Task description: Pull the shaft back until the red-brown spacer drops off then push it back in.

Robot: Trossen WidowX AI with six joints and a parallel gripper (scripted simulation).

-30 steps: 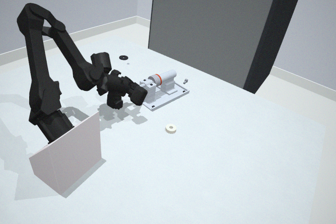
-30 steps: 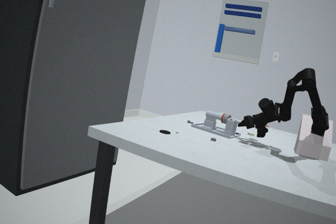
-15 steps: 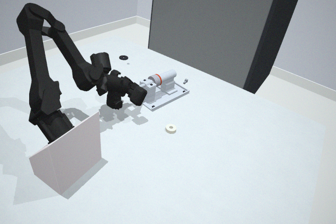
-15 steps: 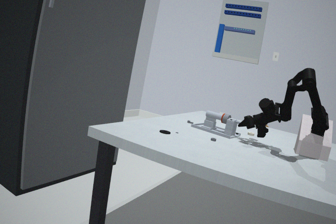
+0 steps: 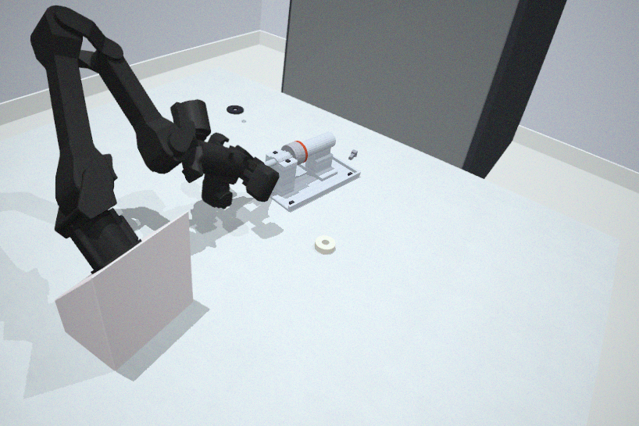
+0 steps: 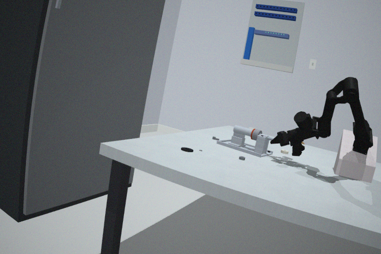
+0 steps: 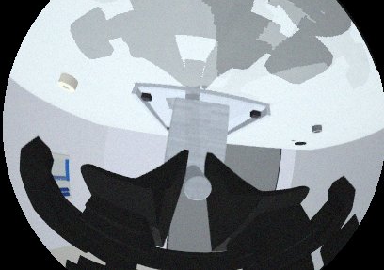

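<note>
Right now my gripper tip is 30 mm short of the grey shaft, 20 mm below it and 10 mm to the left of it. From my gripper tip the other things lie so: red-brown spacer 90 mm ahead, 20 mm to the right, 20 mm above; cream ring 190 mm to the right, 60 mm below, 40 mm behind; grey spacer 60 mm ahead, 20 mm above, 10 mm to the right.
</note>
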